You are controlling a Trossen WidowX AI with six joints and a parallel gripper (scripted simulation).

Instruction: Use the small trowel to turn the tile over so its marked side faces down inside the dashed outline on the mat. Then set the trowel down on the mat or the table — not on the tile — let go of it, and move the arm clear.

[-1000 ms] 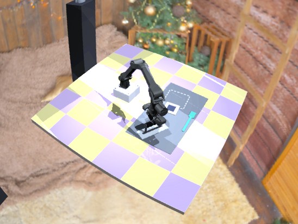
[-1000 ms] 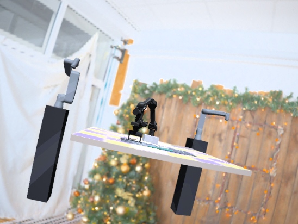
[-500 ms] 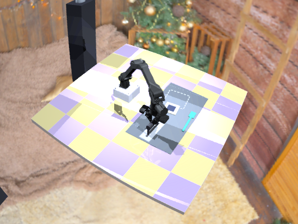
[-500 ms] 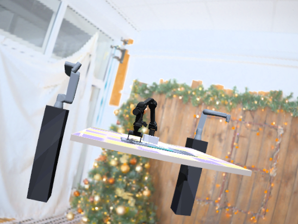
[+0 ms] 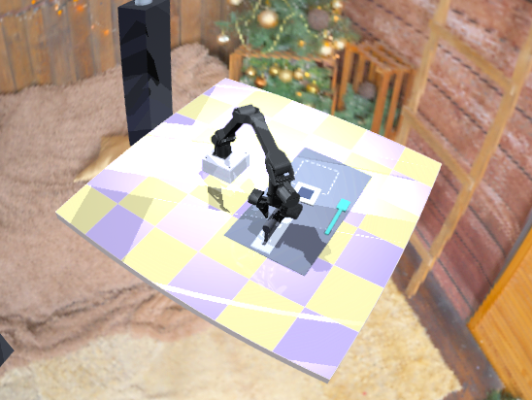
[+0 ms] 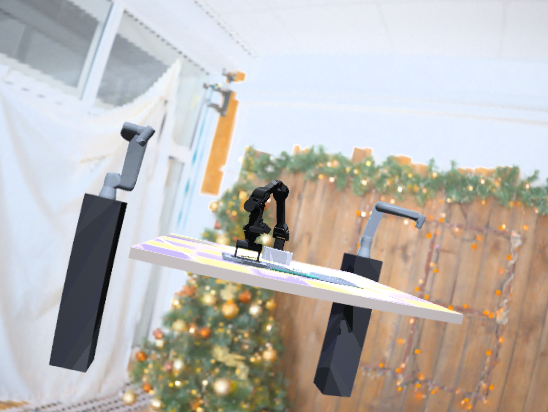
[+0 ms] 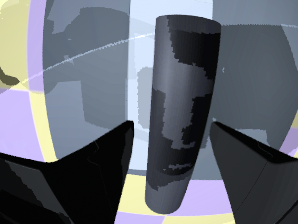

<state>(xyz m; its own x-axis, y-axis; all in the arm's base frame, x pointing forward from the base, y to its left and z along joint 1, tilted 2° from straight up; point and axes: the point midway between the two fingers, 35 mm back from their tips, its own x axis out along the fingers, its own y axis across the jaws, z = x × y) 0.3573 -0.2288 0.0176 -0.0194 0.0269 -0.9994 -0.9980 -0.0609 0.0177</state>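
The plastering float lies 2 cm to the left of my gripper tip and 3 cm below it. Also, from my gripper tip: grey mat 4 cm ahead, 20 cm to the left, 8 cm below; white tile 2 cm ahead, 25 cm to the left, 6 cm below; teal trowel 18 cm ahead, 22 cm to the left, 6 cm below.
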